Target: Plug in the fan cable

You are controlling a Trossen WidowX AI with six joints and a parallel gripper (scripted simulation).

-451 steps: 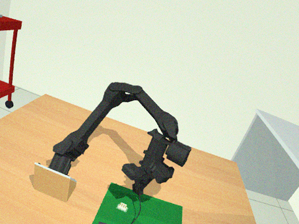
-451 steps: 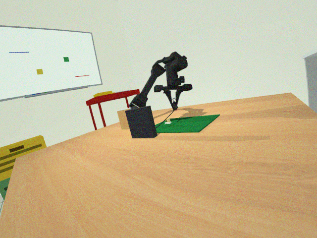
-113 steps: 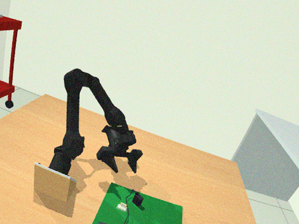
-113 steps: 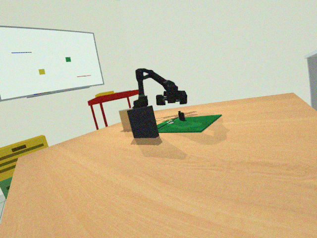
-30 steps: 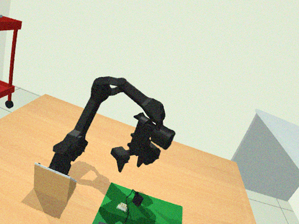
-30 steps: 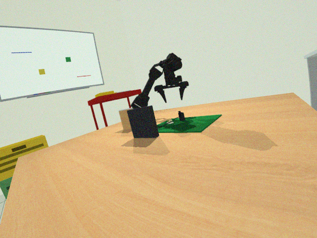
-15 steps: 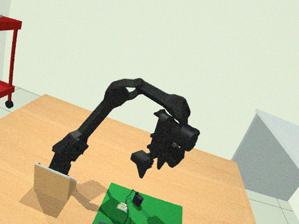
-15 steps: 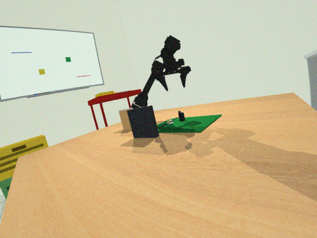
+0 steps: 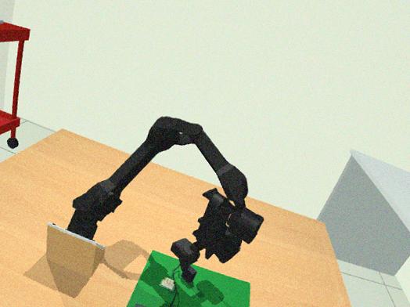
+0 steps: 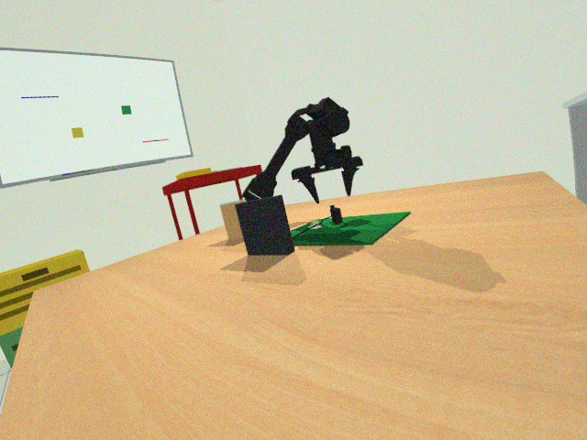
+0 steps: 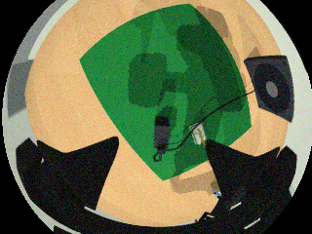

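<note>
My gripper tip is now 10 mm past the dark plug and 40 mm above it. From my gripper tip the other things lie so: fan: 60 mm behind, 210 mm to the right, 10 mm below; green board: 20 mm ahead, 60 mm to the right, 80 mm below; white four-pin header: 50 mm behind, 40 mm to the right, 70 mm below.
</note>
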